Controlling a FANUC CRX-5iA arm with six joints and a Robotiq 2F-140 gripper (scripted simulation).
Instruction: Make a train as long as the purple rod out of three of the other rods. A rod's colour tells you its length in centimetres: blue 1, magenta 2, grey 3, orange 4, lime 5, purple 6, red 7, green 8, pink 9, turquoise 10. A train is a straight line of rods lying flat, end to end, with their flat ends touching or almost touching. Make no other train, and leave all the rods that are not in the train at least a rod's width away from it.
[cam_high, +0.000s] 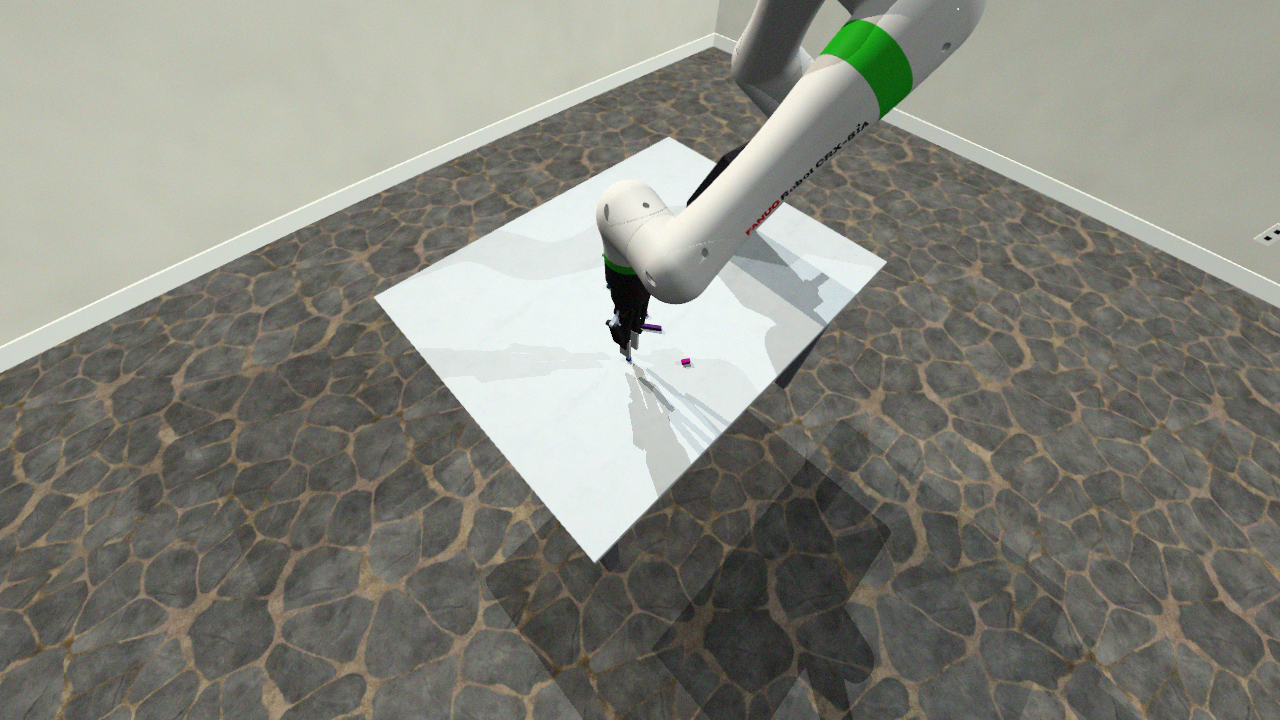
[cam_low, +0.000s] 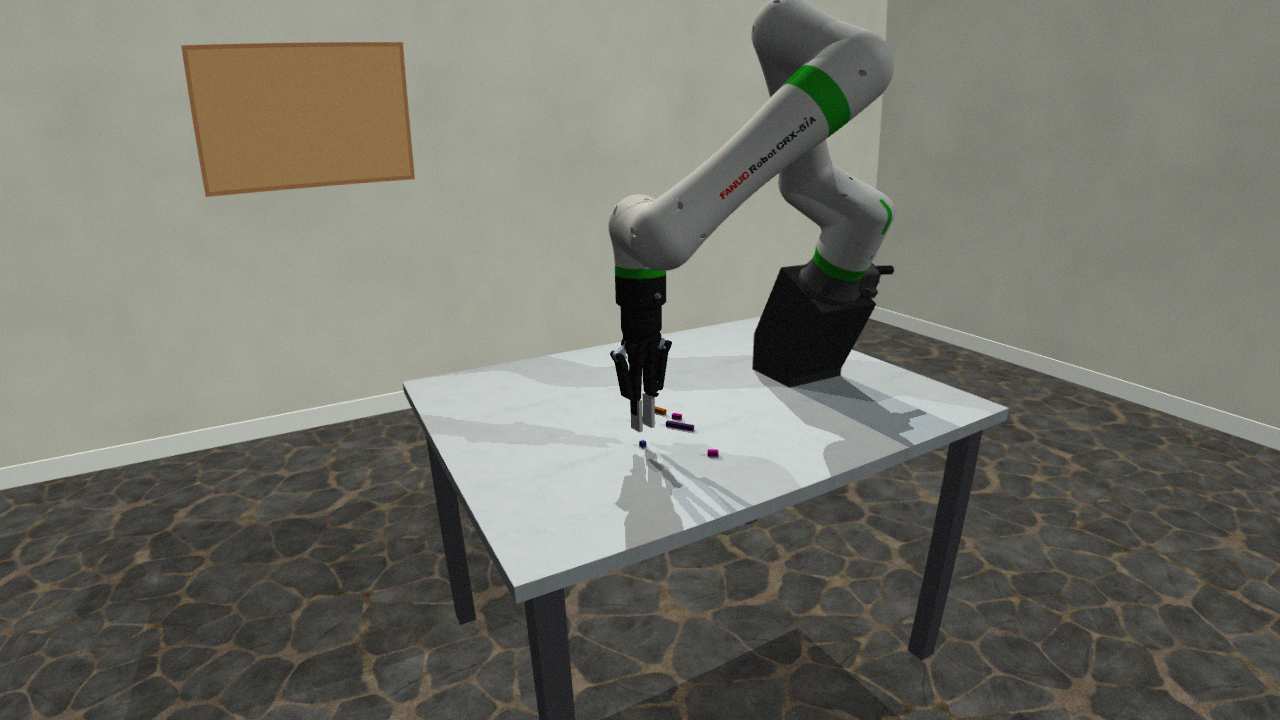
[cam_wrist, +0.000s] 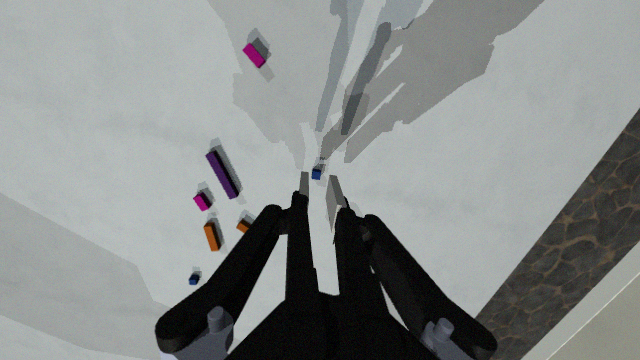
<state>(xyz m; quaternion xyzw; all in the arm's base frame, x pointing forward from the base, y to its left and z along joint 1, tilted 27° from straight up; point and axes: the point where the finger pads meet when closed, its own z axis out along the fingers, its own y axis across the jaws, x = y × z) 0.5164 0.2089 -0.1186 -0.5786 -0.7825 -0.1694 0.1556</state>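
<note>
The purple rod lies 10 cm behind my hand, 5 cm to the right of it and 7 cm below it.
</note>
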